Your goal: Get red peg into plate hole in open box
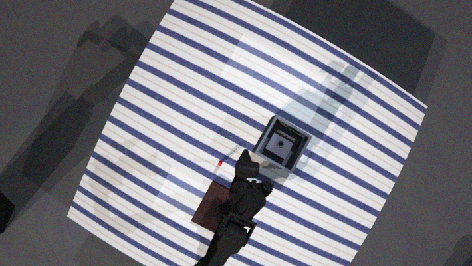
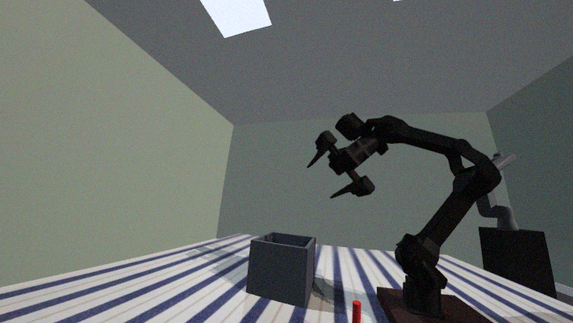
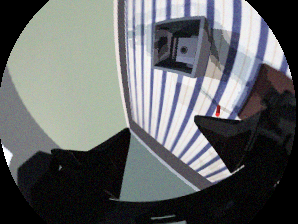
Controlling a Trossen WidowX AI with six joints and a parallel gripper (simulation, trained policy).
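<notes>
The red peg is 80 mm behind my gripper tip, 40 mm to the left of it and 260 mm below it. Round my gripper tip: grey plate 120 mm ahead, 110 mm to the right, 250 mm below.
</notes>
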